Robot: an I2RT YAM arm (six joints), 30 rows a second.
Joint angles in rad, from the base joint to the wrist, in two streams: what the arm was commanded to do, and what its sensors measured. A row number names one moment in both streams.
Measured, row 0:
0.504, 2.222, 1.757, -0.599, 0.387, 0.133
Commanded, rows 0 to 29:
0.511, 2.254, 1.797, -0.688, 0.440, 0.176
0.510, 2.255, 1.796, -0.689, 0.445, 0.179
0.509, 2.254, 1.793, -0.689, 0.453, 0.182
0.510, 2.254, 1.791, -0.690, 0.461, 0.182
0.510, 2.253, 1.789, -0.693, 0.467, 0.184
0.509, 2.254, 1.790, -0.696, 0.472, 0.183
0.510, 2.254, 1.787, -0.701, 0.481, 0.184
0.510, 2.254, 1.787, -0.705, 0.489, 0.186
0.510, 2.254, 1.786, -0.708, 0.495, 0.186
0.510, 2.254, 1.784, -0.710, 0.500, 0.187
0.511, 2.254, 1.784, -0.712, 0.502, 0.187
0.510, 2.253, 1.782, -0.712, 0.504, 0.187
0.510, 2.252, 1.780, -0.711, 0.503, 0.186
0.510, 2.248, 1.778, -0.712, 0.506, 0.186
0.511, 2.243, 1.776, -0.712, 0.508, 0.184
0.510, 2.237, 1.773, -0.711, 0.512, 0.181
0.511, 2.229, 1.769, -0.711, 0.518, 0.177
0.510, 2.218, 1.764, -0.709, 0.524, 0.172
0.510, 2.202, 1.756, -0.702, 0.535, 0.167
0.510, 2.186, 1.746, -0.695, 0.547, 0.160
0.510, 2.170, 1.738, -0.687, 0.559, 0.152
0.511, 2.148, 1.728, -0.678, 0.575, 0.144
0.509, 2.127, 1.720, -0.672, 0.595, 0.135
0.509, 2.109, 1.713, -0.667, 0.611, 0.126
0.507, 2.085, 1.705, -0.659, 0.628, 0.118
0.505, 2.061, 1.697, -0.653, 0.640, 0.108
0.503, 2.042, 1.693, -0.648, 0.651, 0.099
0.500, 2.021, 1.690, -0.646, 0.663, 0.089
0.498, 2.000, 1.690, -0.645, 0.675, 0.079
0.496, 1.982, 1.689, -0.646, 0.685, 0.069
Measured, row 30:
0.501, 2.065, 1.692, -0.677, 0.621, 0.105
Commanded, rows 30 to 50:
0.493, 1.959, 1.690, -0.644, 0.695, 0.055
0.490, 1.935, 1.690, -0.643, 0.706, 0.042
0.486, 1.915, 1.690, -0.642, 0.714, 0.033
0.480, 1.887, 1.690, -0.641, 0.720, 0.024
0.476, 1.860, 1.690, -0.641, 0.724, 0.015
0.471, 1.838, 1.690, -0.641, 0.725, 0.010
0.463, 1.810, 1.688, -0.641, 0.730, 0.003
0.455, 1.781, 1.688, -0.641, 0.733, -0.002
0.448, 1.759, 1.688, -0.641, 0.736, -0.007
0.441, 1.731, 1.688, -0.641, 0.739, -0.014
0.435, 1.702, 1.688, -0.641, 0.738, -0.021
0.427, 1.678, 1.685, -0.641, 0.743, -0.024
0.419, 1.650, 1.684, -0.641, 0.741, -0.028
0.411, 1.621, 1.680, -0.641, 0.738, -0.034
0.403, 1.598, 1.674, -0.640, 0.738, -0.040
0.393, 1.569, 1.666, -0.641, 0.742, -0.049
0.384, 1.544, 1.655, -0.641, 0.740, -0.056
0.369, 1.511, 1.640, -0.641, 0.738, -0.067
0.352, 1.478, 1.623, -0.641, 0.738, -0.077
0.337, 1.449, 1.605, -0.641, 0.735, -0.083
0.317, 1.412, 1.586, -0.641, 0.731, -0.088
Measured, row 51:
0.350, 1.487, 1.624, -0.654, 0.721, -0.060
